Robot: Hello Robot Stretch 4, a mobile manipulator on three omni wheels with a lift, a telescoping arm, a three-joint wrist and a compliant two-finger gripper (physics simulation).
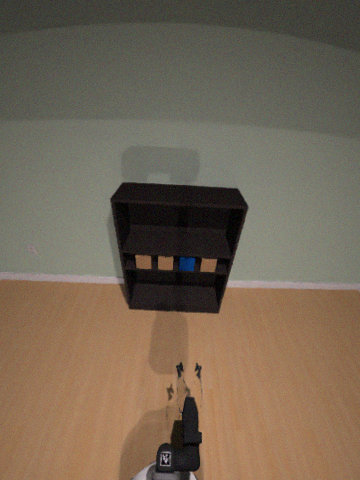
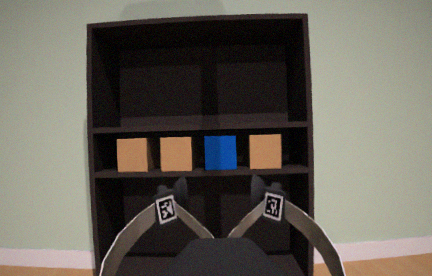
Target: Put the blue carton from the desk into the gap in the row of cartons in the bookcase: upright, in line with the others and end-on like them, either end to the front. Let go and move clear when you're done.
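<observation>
The blue carton (image 1: 187,264) (image 2: 220,152) stands upright on the bookcase's middle shelf, end to the front, third from the left in the row. Tan cartons stand on both sides of it: two on its left (image 1: 165,263) (image 2: 176,154) and one on its right (image 1: 208,265) (image 2: 265,151), with narrow spaces between. Its front looks about in line with theirs. My gripper (image 1: 189,367) (image 2: 219,187) is open, with nothing between its fingers, in front of the bookcase (image 1: 180,196) (image 2: 200,125) and apart from the cartons. The depth of the cartons behind their front ends is hidden.
The bookcase stands against the green wall (image 1: 60,200) (image 2: 370,125). Its side panels (image 2: 309,145) and the board above the cartons frame the row. A white baseboard (image 1: 300,285) runs along the wall above the wooden floor (image 1: 75,350).
</observation>
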